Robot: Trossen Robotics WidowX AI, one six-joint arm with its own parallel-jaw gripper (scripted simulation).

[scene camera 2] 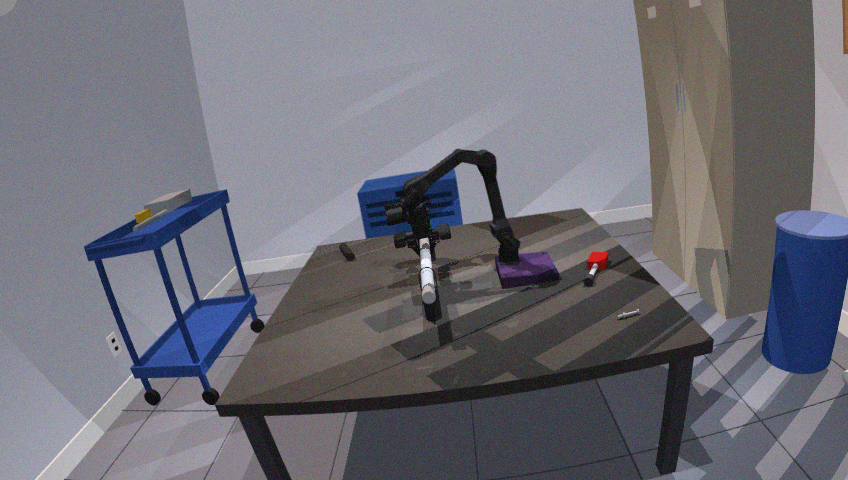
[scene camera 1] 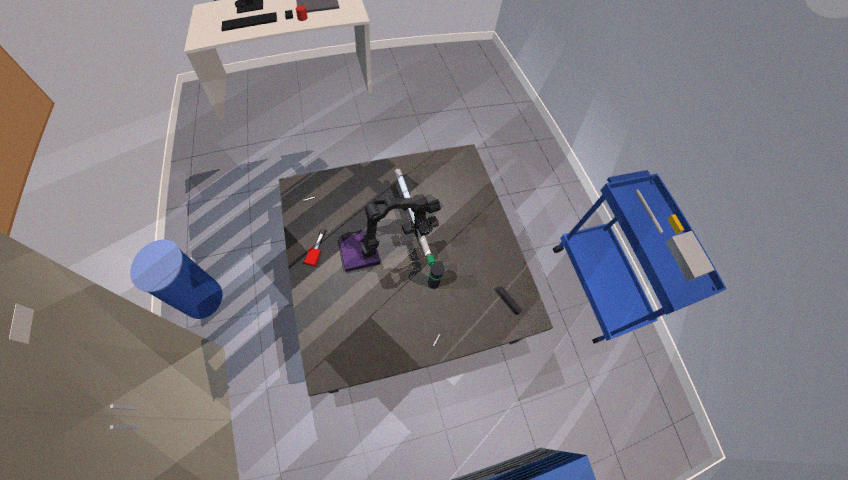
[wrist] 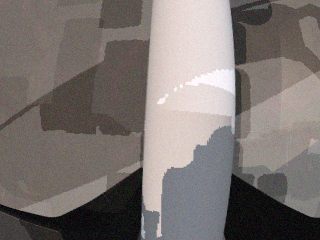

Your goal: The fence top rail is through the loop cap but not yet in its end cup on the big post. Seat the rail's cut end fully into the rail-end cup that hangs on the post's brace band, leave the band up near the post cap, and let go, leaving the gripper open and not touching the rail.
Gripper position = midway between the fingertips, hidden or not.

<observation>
I see my gripper [scene camera 2: 426, 256] and a top rail [scene camera 2: 428, 289].
The top rail is seen too in the wrist view [wrist: 189, 140]. My gripper is seen too in the wrist view [wrist: 182, 177].
</observation>
